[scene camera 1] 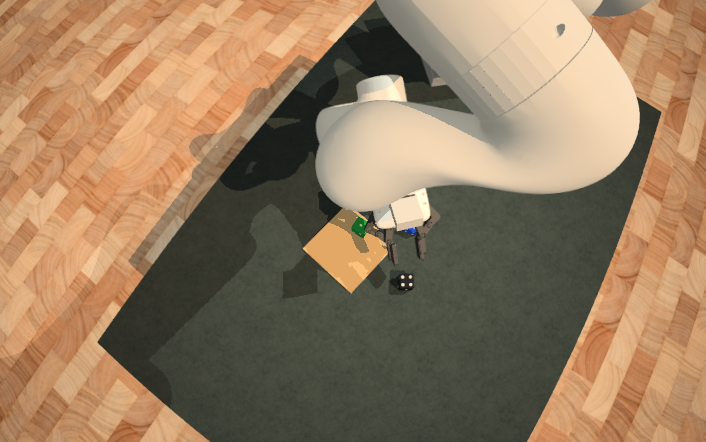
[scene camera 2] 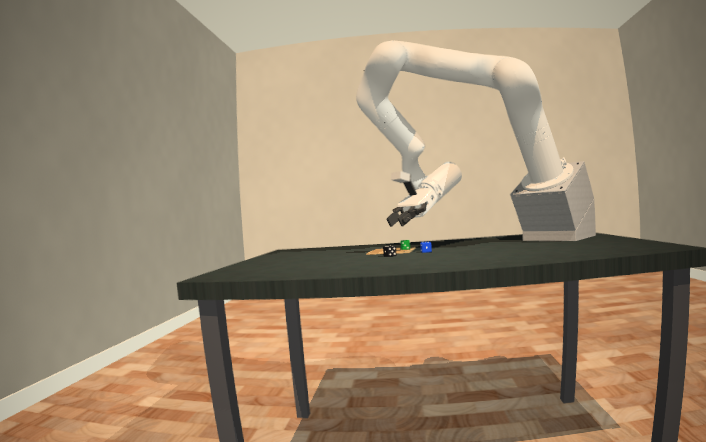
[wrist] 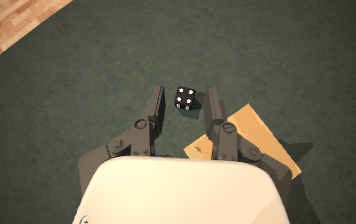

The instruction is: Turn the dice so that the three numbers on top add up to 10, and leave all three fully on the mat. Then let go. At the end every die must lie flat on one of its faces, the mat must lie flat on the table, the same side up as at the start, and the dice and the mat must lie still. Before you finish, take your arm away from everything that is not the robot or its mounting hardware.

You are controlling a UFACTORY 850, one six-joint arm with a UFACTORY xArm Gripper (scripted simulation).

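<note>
There is a tan mat [scene camera 1: 349, 258] here, and the wrist view gives me the mat [wrist: 249, 125] as well. Then there is my own gripper [scene camera 1: 408, 260], which I can also see from elsewhere: scene camera 2 shows the gripper [scene camera 2: 394, 222], and so does the wrist view, with the gripper [wrist: 185, 96].
</note>
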